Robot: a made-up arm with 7 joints. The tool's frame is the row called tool. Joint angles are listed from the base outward. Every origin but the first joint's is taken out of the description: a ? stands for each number. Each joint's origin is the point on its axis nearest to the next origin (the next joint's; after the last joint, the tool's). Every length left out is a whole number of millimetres.
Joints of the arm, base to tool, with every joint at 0 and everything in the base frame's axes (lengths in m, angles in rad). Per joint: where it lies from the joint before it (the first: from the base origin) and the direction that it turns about. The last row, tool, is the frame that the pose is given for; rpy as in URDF.
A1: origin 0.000 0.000 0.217 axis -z
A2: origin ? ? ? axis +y
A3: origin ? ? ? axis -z
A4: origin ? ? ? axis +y
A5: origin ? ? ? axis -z
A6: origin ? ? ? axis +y
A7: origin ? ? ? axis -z
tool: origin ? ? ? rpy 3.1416 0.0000 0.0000
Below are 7 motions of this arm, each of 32 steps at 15 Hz.
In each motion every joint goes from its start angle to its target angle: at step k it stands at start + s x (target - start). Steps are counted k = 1, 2, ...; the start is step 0. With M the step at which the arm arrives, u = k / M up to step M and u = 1 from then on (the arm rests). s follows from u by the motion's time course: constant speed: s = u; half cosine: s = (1 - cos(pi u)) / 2; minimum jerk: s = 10 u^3 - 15 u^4 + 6 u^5.
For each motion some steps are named. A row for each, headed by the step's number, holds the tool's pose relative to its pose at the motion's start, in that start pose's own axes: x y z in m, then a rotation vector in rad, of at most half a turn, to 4 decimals.
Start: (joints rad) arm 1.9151 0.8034 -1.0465 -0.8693 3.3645 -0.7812 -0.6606
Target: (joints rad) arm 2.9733 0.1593 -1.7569 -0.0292 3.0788 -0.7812 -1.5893
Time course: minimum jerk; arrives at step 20
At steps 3, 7, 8, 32:
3: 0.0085 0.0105 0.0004 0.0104 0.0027 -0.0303
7: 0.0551 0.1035 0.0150 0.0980 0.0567 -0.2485
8: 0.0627 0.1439 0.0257 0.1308 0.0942 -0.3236
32: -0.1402 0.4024 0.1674 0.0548 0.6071 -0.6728

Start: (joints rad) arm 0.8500 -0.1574 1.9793 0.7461 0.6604 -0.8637 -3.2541
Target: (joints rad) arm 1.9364 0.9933 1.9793 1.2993 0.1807 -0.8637 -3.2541
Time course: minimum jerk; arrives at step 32
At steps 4, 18, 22, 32:
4: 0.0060 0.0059 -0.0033 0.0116 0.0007 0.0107
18: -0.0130 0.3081 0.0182 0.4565 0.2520 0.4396
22: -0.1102 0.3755 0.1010 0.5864 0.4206 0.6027
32: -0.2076 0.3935 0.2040 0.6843 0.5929 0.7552

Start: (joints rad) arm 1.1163 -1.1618 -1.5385 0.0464 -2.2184 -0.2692 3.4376
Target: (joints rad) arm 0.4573 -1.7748 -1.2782 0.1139 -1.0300 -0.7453 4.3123
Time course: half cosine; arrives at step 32
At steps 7, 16, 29, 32:
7: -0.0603 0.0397 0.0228 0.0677 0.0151 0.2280
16: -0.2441 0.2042 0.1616 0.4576 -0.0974 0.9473
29: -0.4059 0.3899 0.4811 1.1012 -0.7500 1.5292
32: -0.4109 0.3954 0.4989 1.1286 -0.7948 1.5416

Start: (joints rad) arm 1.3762 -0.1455 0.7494 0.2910 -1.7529 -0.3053 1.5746
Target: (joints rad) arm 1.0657 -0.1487 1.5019 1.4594 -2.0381 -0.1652 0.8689
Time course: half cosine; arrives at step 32
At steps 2, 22, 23, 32:
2: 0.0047 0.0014 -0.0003 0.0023 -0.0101 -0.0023
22: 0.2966 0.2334 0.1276 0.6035 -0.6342 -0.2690
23: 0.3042 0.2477 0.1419 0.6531 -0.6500 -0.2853
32: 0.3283 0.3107 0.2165 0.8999 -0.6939 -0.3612

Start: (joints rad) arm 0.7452 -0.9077 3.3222 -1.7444 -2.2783 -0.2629 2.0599
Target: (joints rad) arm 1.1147 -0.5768 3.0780 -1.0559 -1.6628 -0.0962 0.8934
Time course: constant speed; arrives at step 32
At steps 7, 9, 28, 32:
7: 0.0199 0.0290 -0.0346 0.0034 -0.0251 -0.0367
9: 0.0248 0.0370 -0.0444 0.0039 -0.0332 -0.0486
28: 0.0618 0.1021 -0.1319 0.0164 -0.1457 -0.1975
32: 0.0682 0.1126 -0.1484 0.0249 -0.1785 -0.2372

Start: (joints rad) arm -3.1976 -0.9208 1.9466 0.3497 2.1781 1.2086 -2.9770
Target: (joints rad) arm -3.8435 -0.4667 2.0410 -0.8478 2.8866 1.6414 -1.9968
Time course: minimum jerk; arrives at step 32
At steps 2, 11, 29, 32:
2: 0.0000 -0.0012 0.0006 -0.0020 0.0012 0.0004
11: -0.0209 -0.1081 0.0664 -0.1516 0.1586 0.0152
29: -0.3003 -0.2263 0.2537 0.3481 0.8166 -0.0035
32: -0.3032 -0.2254 0.2549 0.3597 0.8202 -0.0023

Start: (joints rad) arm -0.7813 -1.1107 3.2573 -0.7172 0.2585 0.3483 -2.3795
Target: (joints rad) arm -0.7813 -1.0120 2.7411 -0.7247 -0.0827 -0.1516 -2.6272
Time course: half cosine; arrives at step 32
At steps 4, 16, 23, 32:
4: 0.0000 -0.0067 -0.0005 -0.0163 -0.0116 -0.0400
16: -0.0142 -0.0926 0.0029 -0.2453 -0.1478 -0.5191
23: -0.0410 -0.1496 0.0155 -0.4355 -0.2359 -0.8372
32: -0.0627 -0.1787 0.0264 -0.5575 -0.2842 -1.0145

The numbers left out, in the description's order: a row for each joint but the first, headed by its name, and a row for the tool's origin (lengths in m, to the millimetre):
A2: 0.000 -0.012 0.000
A3: 0.000 0.000 0.433
A4: 0.000 -0.008 0.000
A5: 0.000 0.000 0.269
A6: 0.000 0.000 0.000
A7: 0.000 0.000 0.167
tool: 0.000 0.000 0.000

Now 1 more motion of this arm.
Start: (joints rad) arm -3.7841 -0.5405 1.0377 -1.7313 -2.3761 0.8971 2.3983
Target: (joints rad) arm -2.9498 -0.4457 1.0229 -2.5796 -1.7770 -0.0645 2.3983
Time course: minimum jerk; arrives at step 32
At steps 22, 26, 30, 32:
22: -0.2456 -0.0560 -0.1665 0.3243 0.3770 0.2087
26: -0.2893 -0.0477 -0.1541 0.4514 0.4419 0.1781
30: -0.3032 -0.0435 -0.1471 0.4996 0.4633 0.1608
32: -0.3039 -0.0433 -0.1467 0.5019 0.4642 0.1598

